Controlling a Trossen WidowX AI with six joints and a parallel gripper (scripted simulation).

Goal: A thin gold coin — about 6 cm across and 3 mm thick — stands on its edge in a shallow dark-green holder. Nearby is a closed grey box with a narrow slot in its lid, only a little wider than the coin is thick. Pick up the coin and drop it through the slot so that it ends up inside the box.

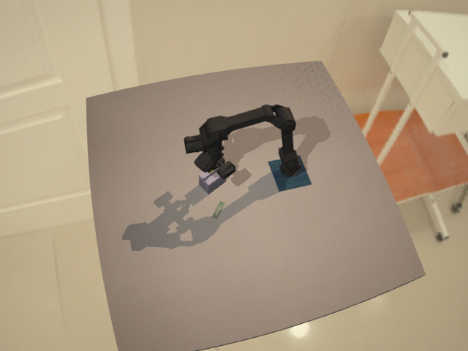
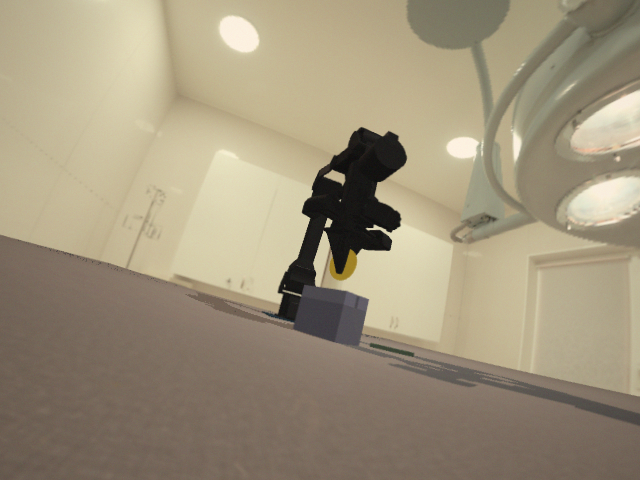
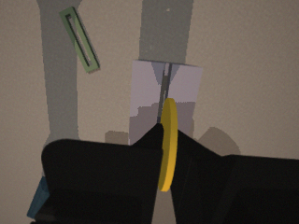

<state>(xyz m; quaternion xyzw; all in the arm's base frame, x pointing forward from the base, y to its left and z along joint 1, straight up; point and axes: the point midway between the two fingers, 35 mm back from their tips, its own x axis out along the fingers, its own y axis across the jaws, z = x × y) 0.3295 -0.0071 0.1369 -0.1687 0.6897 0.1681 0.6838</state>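
My gripper tip is 20 mm below the coin.
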